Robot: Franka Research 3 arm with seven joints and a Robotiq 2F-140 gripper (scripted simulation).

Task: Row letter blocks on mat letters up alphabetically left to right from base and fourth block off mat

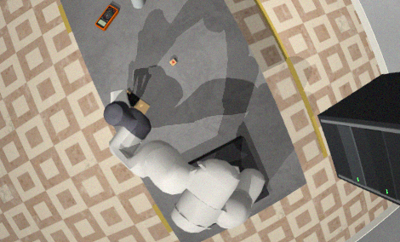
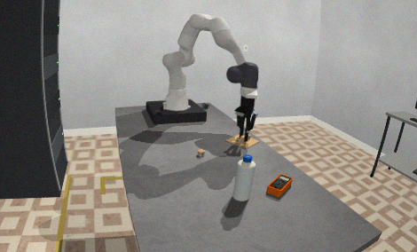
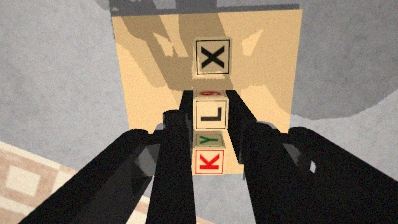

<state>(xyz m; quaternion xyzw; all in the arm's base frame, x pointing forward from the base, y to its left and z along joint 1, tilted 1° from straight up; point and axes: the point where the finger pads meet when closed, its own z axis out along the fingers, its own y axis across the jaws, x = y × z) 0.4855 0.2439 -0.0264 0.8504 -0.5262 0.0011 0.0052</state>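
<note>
Right now the tan mat is 4 cm below my hand. The rest, counted from my hand: white bottle 49 cm ahead, 27 cm to the right, 4 cm above; red k block 2 cm behind, 4 cm to the left, 2 cm below.
</note>
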